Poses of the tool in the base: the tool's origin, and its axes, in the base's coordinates. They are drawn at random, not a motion.
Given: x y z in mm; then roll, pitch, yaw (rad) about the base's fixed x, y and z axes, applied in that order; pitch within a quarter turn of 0, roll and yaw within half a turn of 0.
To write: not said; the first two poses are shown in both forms.
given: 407 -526 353 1.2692 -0.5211 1.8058
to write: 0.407 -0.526 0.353 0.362 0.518 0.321 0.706
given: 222 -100 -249 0.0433 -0.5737 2.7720
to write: 0.222 -0.100 -0.249 0.170 0.282 -0.032 0.944
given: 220 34 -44 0.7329 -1.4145 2.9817
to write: 0.220 0.034 -0.044 0.175 -0.626 -0.223 -0.726
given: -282 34 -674 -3.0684 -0.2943 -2.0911
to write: -0.282 0.034 -0.674 0.109 0.500 -0.853 0.105
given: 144 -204 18 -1.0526 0.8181 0.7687
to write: 0.144 -0.204 0.018 0.661 -0.556 0.146 0.483
